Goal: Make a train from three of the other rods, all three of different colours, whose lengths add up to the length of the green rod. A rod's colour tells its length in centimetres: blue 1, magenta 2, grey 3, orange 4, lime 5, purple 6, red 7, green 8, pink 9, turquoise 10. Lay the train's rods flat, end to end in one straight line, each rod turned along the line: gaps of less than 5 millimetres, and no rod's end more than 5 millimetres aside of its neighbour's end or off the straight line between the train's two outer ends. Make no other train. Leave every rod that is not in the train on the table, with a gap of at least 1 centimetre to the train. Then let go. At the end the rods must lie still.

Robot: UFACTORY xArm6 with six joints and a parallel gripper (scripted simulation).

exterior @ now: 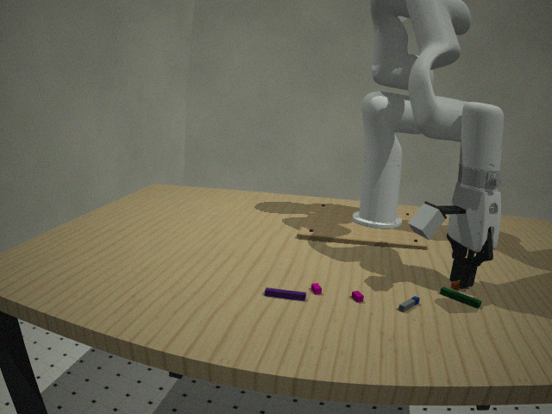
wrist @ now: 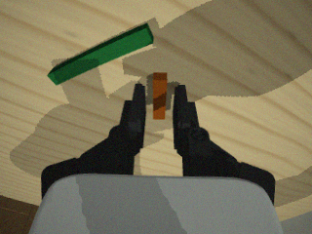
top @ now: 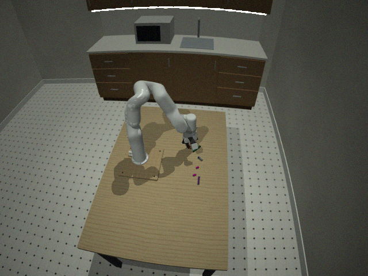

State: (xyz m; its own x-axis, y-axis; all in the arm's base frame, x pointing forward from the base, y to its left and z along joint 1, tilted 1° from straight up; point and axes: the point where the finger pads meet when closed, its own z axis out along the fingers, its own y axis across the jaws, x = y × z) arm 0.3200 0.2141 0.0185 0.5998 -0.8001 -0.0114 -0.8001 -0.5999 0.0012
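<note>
The orange rod lies 20 mm below my hand. Also, from my hand: grey rod (110 mm ahead, 90 mm to the right, 20 mm below); green rod (60 mm ahead, 20 mm below); blue rod (90 mm ahead, 80 mm to the right, 20 mm below).
</note>
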